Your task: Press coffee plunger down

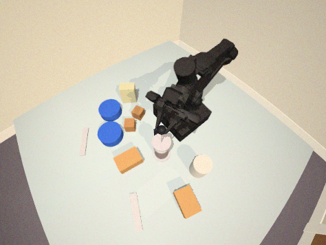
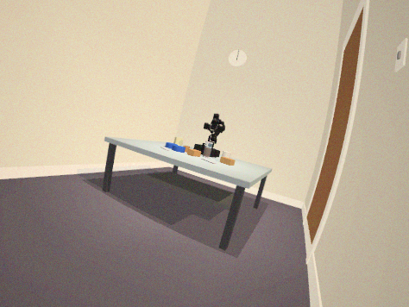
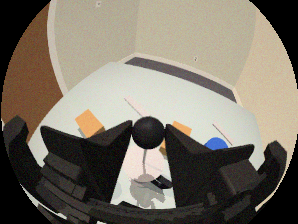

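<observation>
Now: gripper tip 10 mm past the coffee press, 20 mm to the left of it and 130 mm above it.
</observation>
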